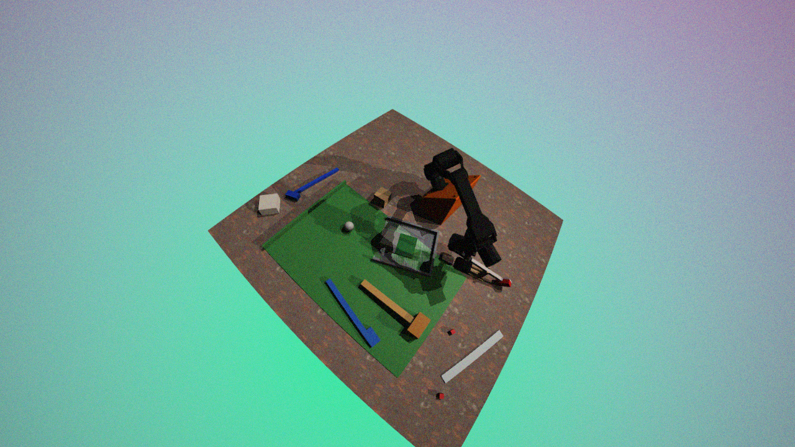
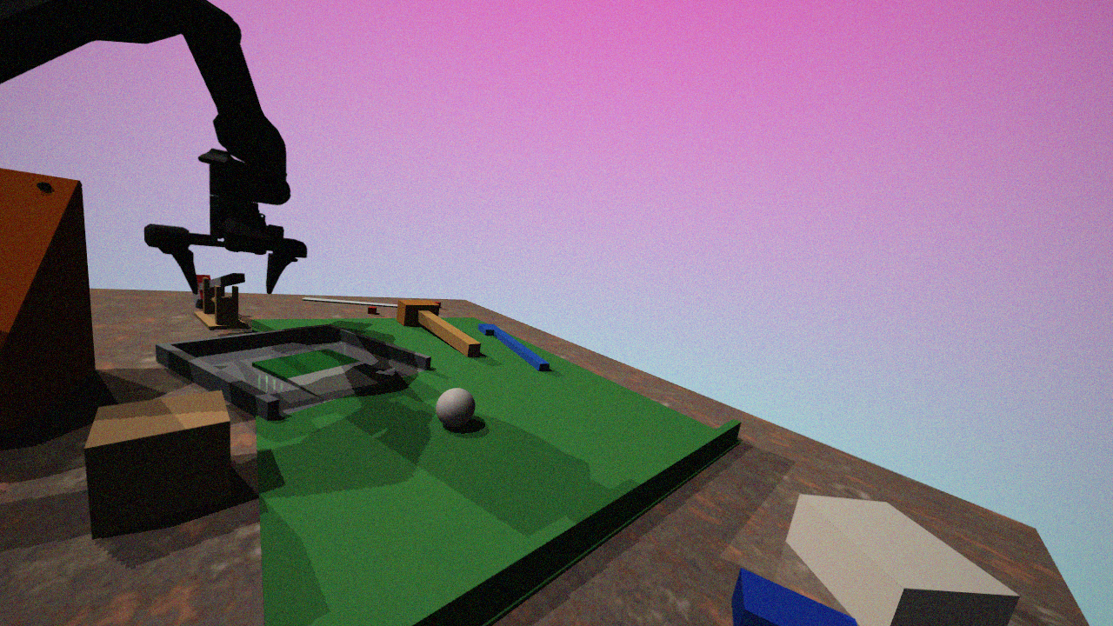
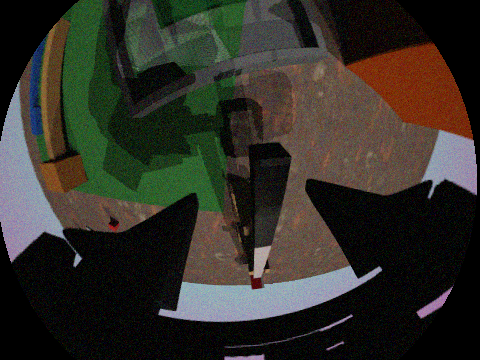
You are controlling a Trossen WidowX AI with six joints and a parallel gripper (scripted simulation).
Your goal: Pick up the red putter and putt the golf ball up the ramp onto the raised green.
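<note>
Now: gripper tip 45 cm to the left of the tan block, 4 cm above it and 3 cm past it. Also, from my gripper tip: red putter (11 cm to the left, 3 cm behind); then white golf ball (46 cm to the right, 18 cm ahead, 4 cm below); then white bar (27 cm ahead, 26 cm to the left, 6 cm below).
</note>
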